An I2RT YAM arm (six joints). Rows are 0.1 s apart.
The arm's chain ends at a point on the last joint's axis. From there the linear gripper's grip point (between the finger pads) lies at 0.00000 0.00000 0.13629 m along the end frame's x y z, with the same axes.
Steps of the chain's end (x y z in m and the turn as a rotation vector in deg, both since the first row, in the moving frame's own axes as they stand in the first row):
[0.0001 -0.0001 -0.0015 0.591 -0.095 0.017]
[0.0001 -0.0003 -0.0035 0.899 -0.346 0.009]
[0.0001 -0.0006 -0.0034 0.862 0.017 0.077]
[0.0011 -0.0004 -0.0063 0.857 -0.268 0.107]
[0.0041 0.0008 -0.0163 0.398 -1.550 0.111]
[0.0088 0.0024 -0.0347 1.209 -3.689 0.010]
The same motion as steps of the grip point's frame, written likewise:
[-0.0001 -0.0015 -0.0015 0.591 -0.095 0.017]
[-0.0007 -0.0024 -0.0035 0.899 -0.346 0.009]
[0.0001 -0.0027 -0.0034 0.862 0.017 0.077]
[0.0005 -0.0024 -0.0063 0.857 -0.268 0.107]
[0.0004 -0.0002 -0.0164 0.398 -1.550 0.111]
[0.0000 -0.0005 -0.0350 1.209 -3.689 0.010]

